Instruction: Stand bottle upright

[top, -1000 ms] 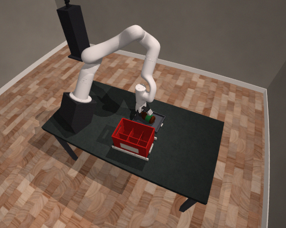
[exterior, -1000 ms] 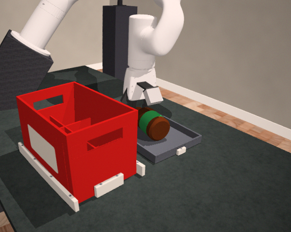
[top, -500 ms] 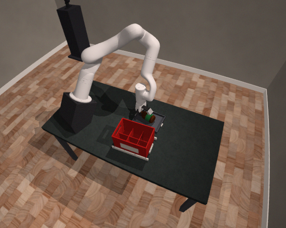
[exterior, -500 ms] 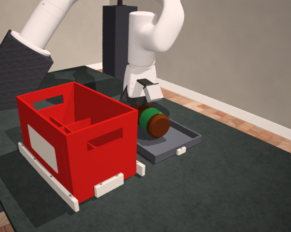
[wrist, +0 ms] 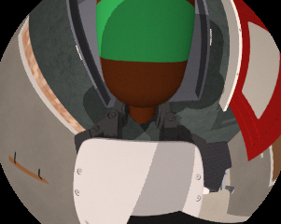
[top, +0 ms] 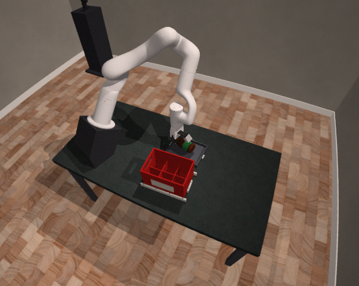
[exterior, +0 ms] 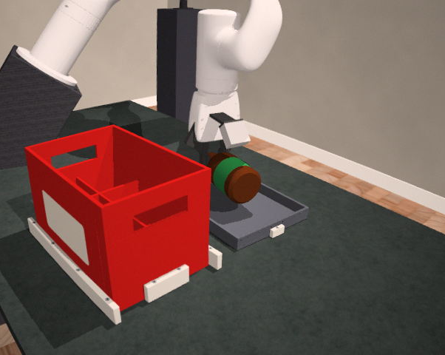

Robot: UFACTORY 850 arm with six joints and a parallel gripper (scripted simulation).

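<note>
Now: hand 5 cm short of the brown bottle and 1 cm to the left of it. Also, from my hand: grey shallow tray 8 cm ahead, 6 cm below, 1 cm to the right; red crate 28 cm to the right, 9 cm ahead, 1 cm above.
</note>
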